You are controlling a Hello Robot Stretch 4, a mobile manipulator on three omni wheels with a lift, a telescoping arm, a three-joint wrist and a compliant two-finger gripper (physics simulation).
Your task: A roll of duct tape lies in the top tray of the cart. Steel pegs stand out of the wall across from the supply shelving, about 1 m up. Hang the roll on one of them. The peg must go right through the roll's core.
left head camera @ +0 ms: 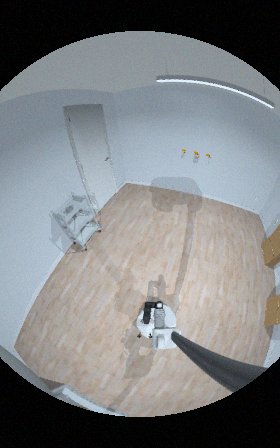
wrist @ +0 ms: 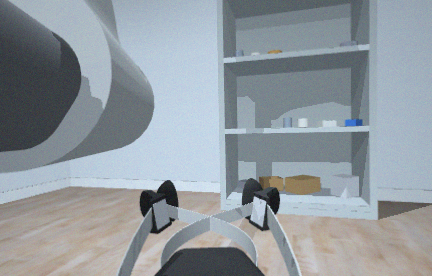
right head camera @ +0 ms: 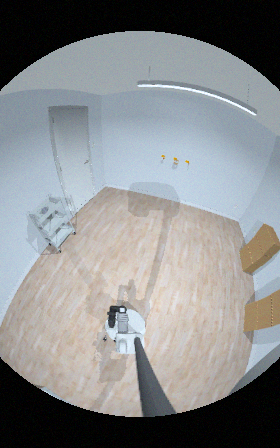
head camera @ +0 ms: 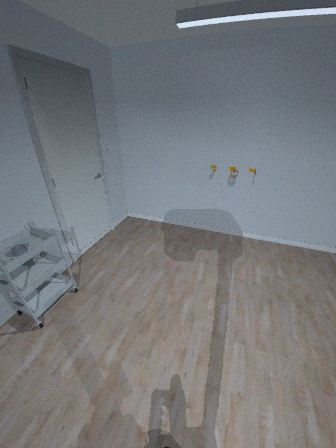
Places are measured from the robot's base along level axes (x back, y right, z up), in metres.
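Where they show: gripper, fingertip midpoint: point(left head camera: 144, 338) point(wrist: 210, 195) point(right head camera: 109, 342).
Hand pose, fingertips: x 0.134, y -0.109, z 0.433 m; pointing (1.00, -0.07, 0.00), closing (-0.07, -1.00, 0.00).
Observation:
After its pixels a point has its place.
The white cart point(head camera: 50, 298) {x -1.129, y -1.019, z 0.168 m} point(left head camera: 86, 235) {x -1.172, y -1.081, z 0.100 m} point(right head camera: 61, 238) {x -1.113, y -1.025, z 0.150 m} stands by the left wall near the door. A grey disc-like roll point(head camera: 17, 250) {x -1.164, y -1.124, z 0.685 m} point(left head camera: 69, 209) {x -1.173, y -1.111, z 0.669 m} point(right head camera: 45, 210) {x -1.179, y -1.102, z 0.667 m} lies flat in its top tray; its core is too small to make out. On the far wall three pegs with orange tags stand in a row: the left peg point(head camera: 214, 169) {x -2.402, y 0.666, z 0.988 m}, the middle peg point(head camera: 232, 168) {x -2.362, y 0.900, z 1.000 m} and the right peg point(head camera: 255, 172) {x -2.264, y 1.147, z 0.990 m}. A thin tan ring point(head camera: 237, 173) {x -2.324, y 0.945, z 0.959 m} hangs at the middle one. My gripper point(wrist: 210, 195) {x 0.134, y -0.109, z 0.433 m} point(left head camera: 145, 336) {x 0.134, y -0.109, z 0.433 m} point(right head camera: 110, 340) {x 0.134, y -0.109, z 0.433 m} is open and empty, far from the cart and pegs.
The supply shelving point(wrist: 373, 150) {x 1.324, y -1.113, z 0.365 m} with small items and boxes stands ahead of the wrist camera. A closed door point(head camera: 65, 135) {x -2.150, y -1.011, z 1.416 m} is behind the cart. Cardboard boxes point(left head camera: 274, 310) {x 0.365, y 1.704, z 0.181 m} point(right head camera: 262, 315) {x 0.395, y 1.699, z 0.351 m} stand along the right side. Wooden floor point(head camera: 280, 310) {x -1.083, y 1.121, z -0.028 m} lies between me and the peg wall.

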